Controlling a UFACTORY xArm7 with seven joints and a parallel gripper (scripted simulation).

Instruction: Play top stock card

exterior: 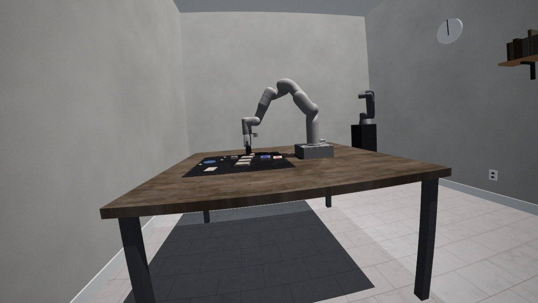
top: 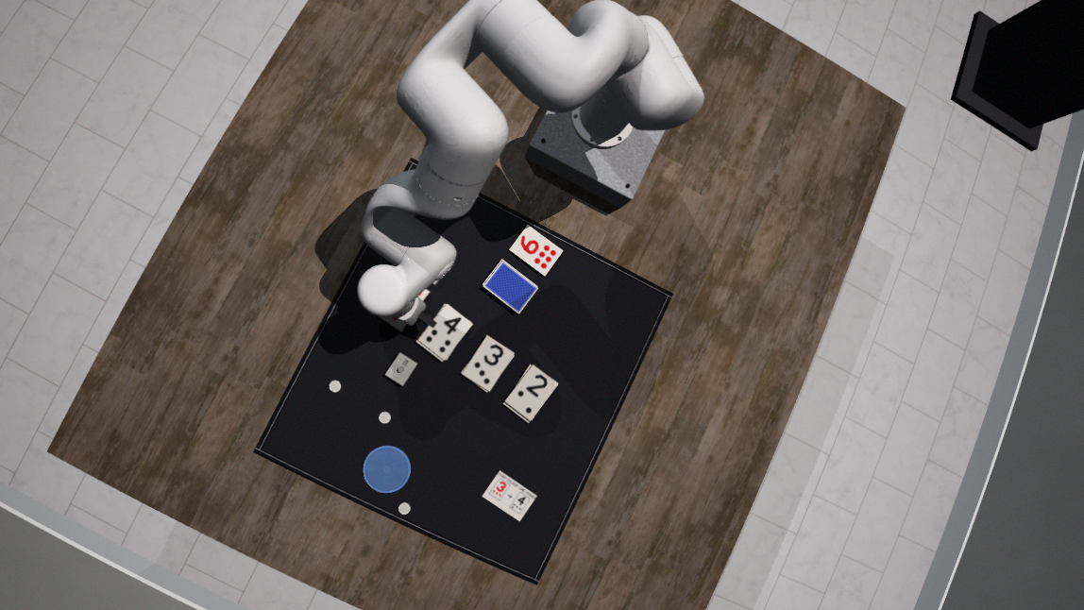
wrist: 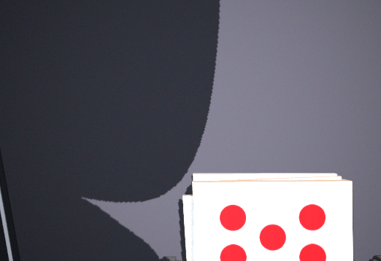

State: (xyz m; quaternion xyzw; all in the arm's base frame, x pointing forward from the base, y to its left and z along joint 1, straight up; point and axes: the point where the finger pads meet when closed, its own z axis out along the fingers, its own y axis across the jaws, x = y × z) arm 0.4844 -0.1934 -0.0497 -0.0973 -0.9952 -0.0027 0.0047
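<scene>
Right now the black 4 card is 2 cm ahead of my hand, 10 cm to the left of it and 2 cm below it. Round my hand: black 3 card (4 cm ahead, 20 cm to the left, 2 cm below); black 2 card (6 cm ahead, 30 cm to the left, 2 cm below); black mat (7 cm ahead, 18 cm to the left, 4 cm below).
</scene>
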